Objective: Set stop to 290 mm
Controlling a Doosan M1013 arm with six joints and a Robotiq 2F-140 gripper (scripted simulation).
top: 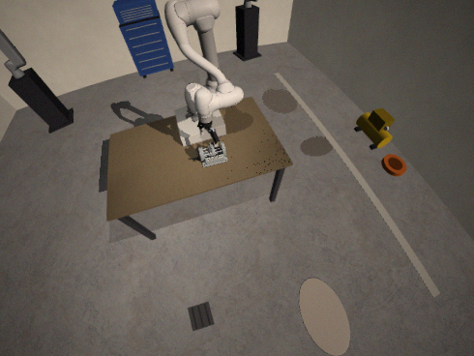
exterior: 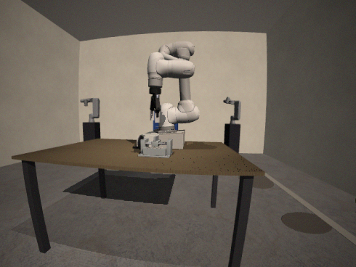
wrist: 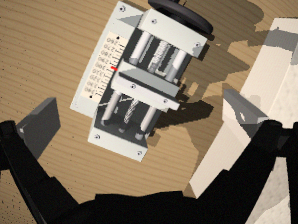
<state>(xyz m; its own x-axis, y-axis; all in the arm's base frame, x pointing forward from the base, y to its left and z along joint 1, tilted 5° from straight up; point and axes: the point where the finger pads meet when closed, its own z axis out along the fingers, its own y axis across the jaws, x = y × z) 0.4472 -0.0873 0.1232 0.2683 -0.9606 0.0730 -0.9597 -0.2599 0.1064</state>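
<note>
Now: hand 4 cm past the black handwheel handle, 13 cm to the left of it and 19 cm above it. From my hand the other things lie so: grey stop fixture (1 cm behind, 1 cm to the left, 14 cm below).
</note>
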